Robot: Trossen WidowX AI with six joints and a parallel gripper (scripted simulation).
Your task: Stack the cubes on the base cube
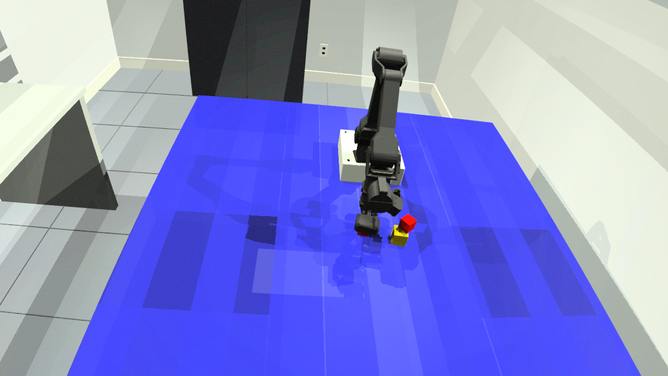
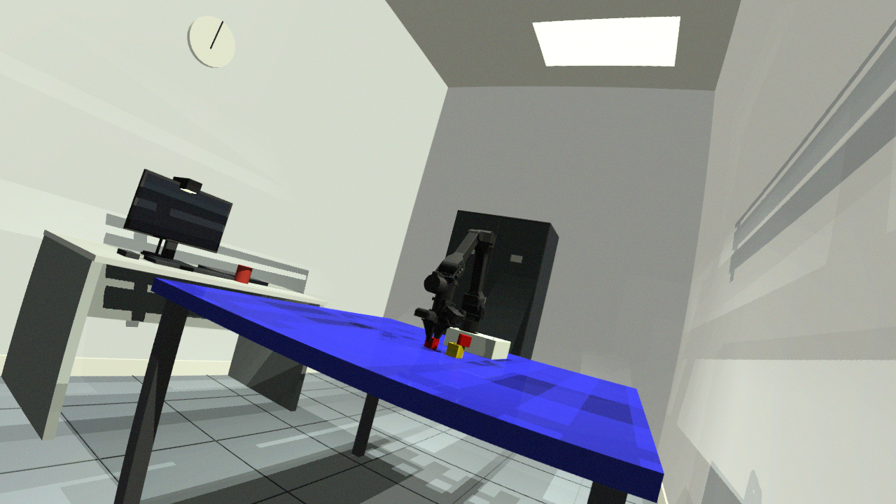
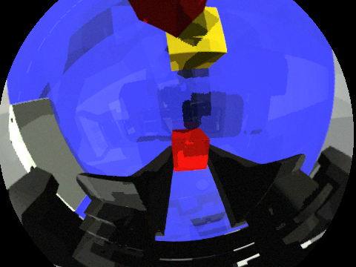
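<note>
The yellow cube is 40 mm ahead of my gripper tip and 90 mm to the left of it.
</note>
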